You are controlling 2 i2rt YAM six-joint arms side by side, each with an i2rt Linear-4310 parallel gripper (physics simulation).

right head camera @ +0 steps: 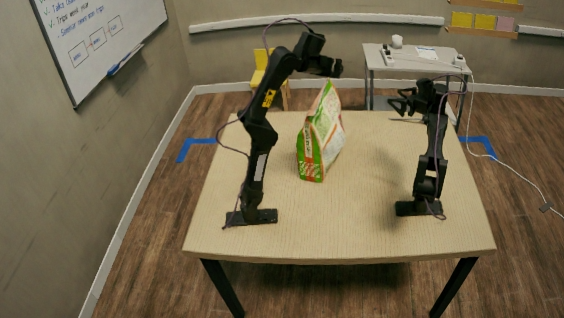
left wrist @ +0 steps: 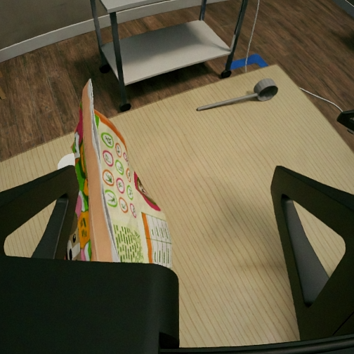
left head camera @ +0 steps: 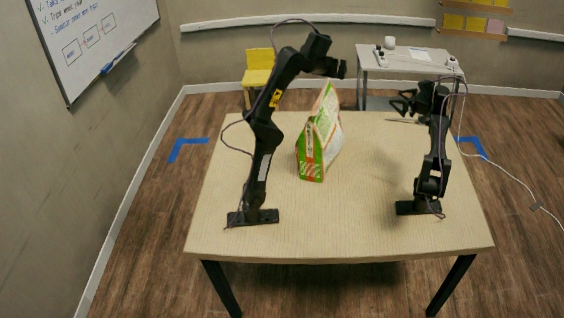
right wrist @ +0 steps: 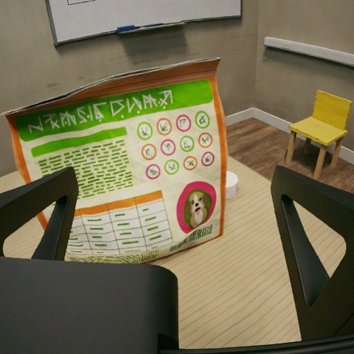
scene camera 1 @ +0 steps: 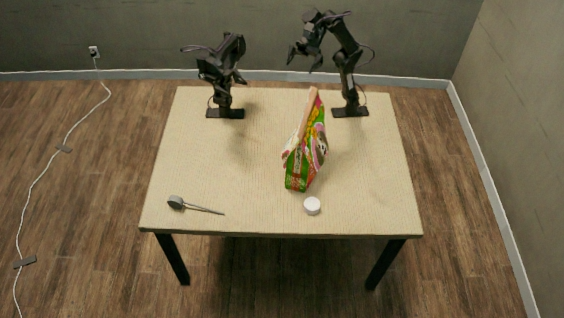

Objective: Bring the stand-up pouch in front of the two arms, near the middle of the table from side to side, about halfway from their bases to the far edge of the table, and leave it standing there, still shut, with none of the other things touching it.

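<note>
The stand-up pouch [left head camera: 322, 137] [right head camera: 322, 137] [scene camera 1: 306, 147] [left wrist: 125, 200] [right wrist: 125, 165], green, orange and white, stands upright and shut near the middle of the table, a little nearer the left arm's side. No other thing touches its visible sides. My left gripper [scene camera 1: 304, 59] [left wrist: 174, 176] is open and empty, raised above the table near the pouch's top; its fingers are hard to tell apart in the head views. My right gripper [left head camera: 395, 100] [right head camera: 394, 100] [right wrist: 174, 177] is open and empty, off to the pouch's right in the head views, facing its printed back.
A white round lid-like thing [scene camera 1: 312, 206] [right wrist: 231, 185] lies near the table's far edge, close to the pouch but apart. A grey scoop [scene camera 1: 176, 202] [left wrist: 265, 90] with a long handle lies at the far corner on the right arm's side of the table [left head camera: 225, 240].
</note>
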